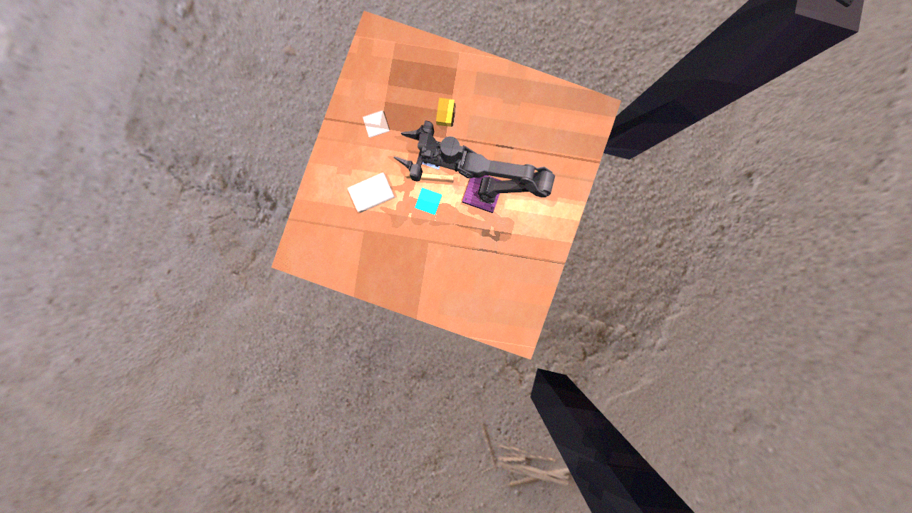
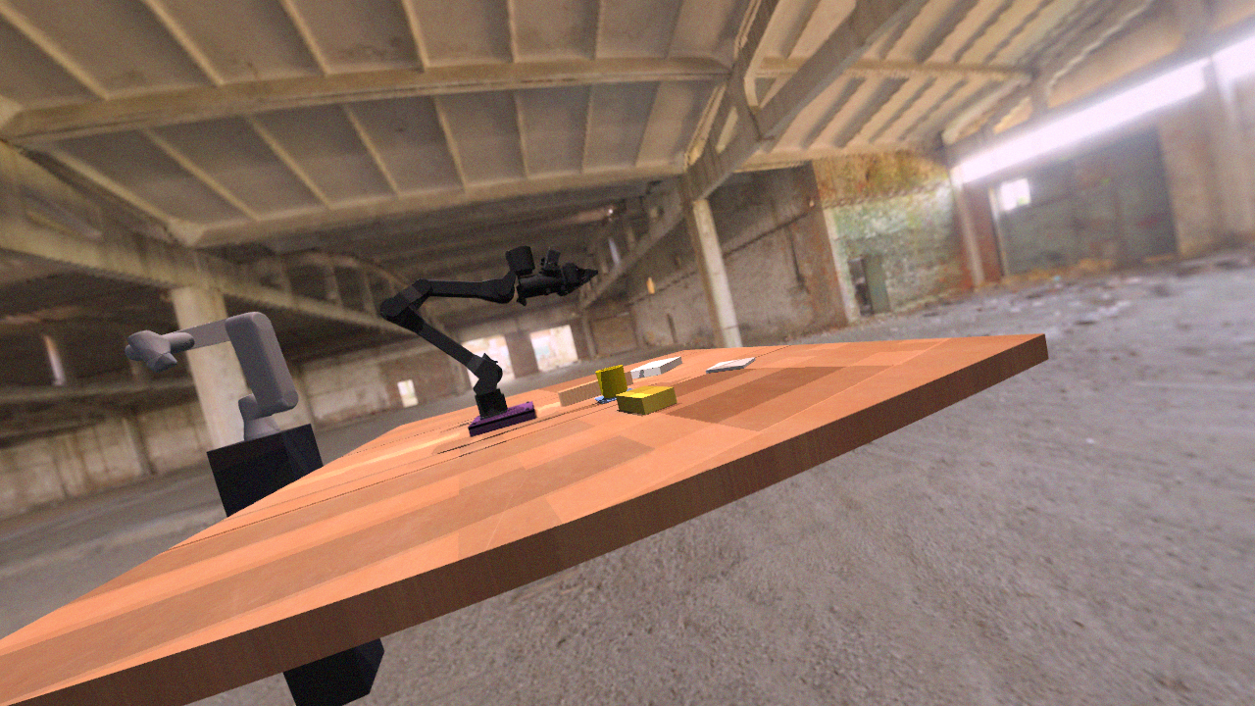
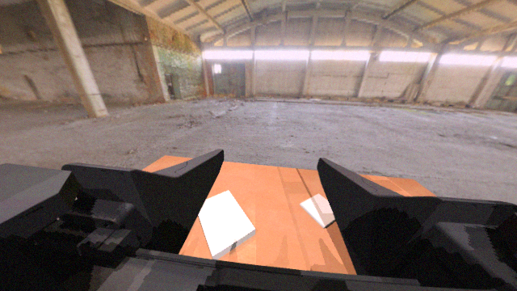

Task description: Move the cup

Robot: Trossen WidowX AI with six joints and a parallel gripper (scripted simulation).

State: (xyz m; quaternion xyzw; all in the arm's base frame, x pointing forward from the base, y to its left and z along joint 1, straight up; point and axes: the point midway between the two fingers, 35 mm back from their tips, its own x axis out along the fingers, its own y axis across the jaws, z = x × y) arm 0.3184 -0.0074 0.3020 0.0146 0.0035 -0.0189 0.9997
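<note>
The yellow cup lies 6 cm behind my gripper tip, 12 cm to the right of it and 29 cm below it. The rest, counted from my gripper tip: red marble 6 cm behind, 13 cm to the right, 31 cm below; low wooden bar 7 cm behind, 1 cm to the right, 32 cm below; cyan pad 9 cm behind, 9 cm to the left, 34 cm below.
</note>
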